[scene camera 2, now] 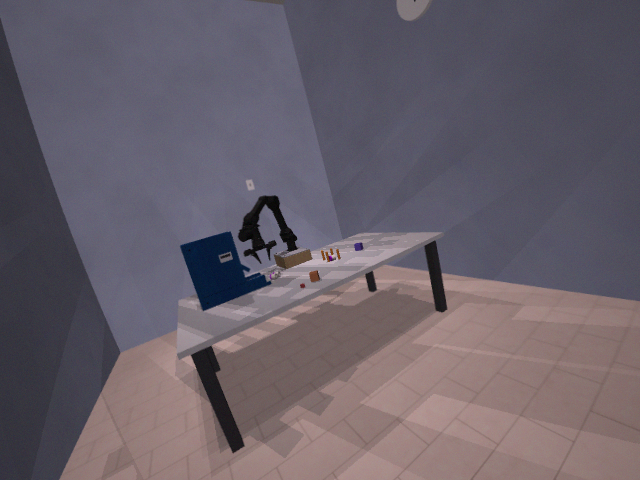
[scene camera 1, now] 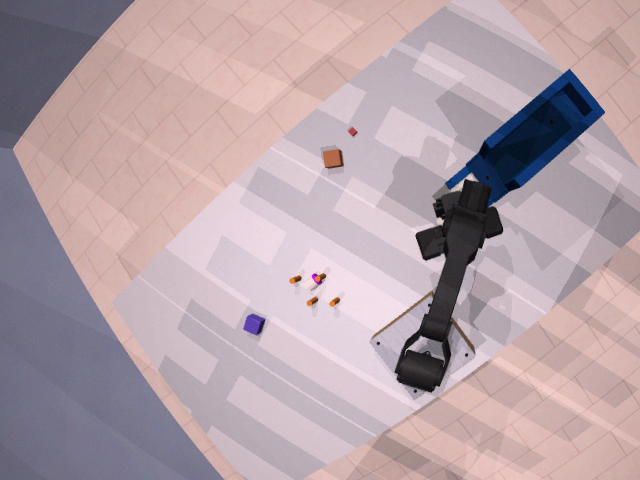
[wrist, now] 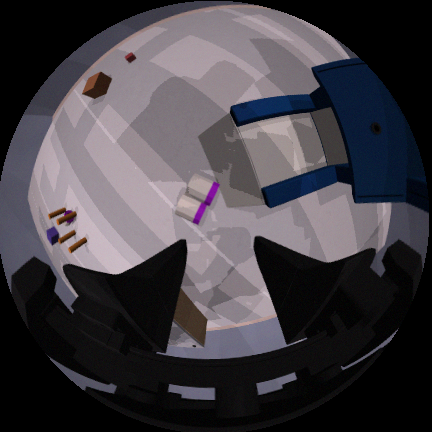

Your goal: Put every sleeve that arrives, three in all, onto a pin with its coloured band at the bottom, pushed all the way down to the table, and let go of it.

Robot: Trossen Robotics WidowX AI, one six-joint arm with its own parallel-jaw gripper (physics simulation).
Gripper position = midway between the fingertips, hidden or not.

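I can see my gripper at [scene camera 1: 456,232], and the wrist view shows the gripper too, at [wrist: 220,243].
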